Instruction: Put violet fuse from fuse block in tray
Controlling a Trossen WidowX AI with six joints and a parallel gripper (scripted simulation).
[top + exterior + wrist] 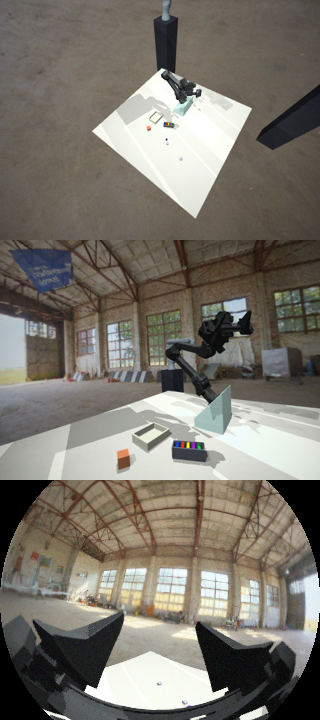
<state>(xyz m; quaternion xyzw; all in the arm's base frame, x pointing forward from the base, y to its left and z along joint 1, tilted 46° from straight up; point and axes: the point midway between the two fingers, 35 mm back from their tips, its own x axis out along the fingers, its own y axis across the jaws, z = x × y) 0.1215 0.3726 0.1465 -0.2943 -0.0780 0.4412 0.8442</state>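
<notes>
The violet fuse lies 10 cm ahead of my gripper tip, 13 cm to the right of it and 46 cm below it. The rest, counted from my gripper tip: pale tray: 13 cm ahead, 33 cm to the right, 48 cm below.
</notes>
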